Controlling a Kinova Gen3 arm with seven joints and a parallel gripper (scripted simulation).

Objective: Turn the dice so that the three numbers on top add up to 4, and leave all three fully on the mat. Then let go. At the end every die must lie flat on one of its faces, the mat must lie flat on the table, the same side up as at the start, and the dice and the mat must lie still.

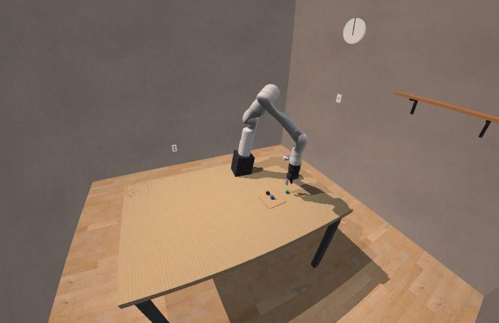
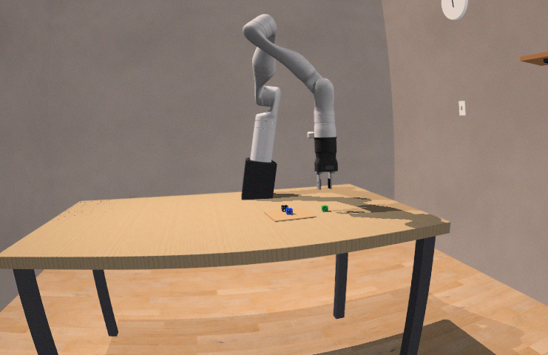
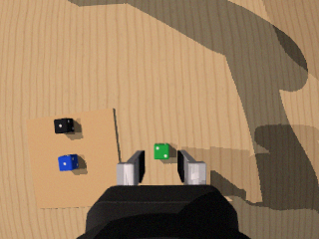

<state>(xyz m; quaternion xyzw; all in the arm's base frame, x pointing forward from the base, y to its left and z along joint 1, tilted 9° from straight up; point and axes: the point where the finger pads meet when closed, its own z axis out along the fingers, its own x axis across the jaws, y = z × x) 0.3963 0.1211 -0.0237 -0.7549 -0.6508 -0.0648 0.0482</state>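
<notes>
The green die is 9 cm below my hand. Round my hand: black die (13 cm to the right, 8 cm below, 6 cm behind); then tan mat (13 cm to the right, 10 cm below); then blue die (13 cm to the right, 8 cm below).
</notes>
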